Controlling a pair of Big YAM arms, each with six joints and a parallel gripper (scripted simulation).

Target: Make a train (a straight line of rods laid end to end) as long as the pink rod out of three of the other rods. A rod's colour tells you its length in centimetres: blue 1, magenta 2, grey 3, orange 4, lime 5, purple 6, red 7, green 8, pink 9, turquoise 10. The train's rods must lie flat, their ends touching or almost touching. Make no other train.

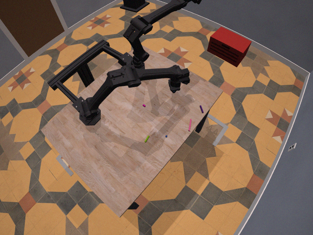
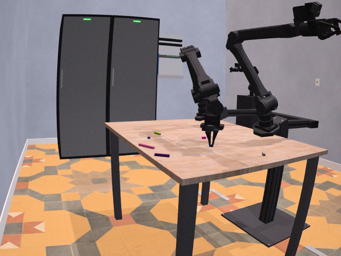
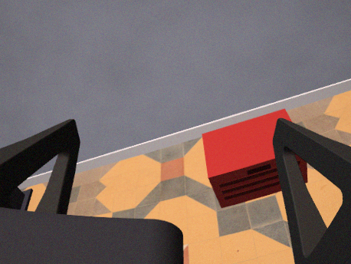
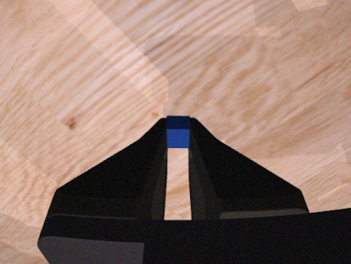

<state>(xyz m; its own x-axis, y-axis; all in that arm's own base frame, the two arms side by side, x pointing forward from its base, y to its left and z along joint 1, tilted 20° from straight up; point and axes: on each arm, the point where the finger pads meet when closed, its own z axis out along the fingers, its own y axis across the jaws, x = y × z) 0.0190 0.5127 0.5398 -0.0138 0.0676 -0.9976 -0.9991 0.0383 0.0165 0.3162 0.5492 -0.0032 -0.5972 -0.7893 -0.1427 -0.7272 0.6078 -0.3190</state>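
My right hand is 190 mm to the right of the grey rod, 150 mm past it and 20 mm above it. The rest, counted from my right hand: lime rod 410 mm to the right, 50 mm ahead, 20 mm below.
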